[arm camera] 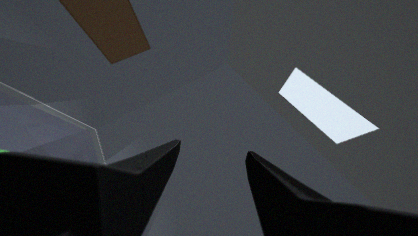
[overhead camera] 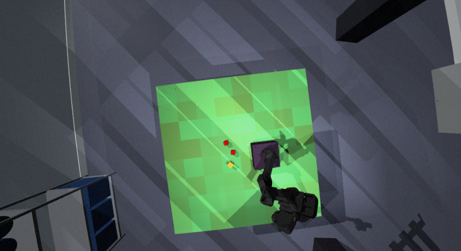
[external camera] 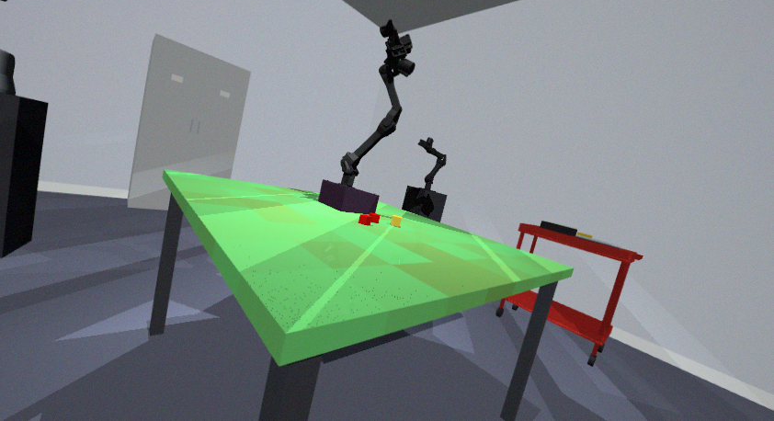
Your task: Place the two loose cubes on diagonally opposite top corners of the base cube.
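The yellow base cube lies 120 mm ahead of my gripper tip, 170 mm to the left of it and 780 mm below it.
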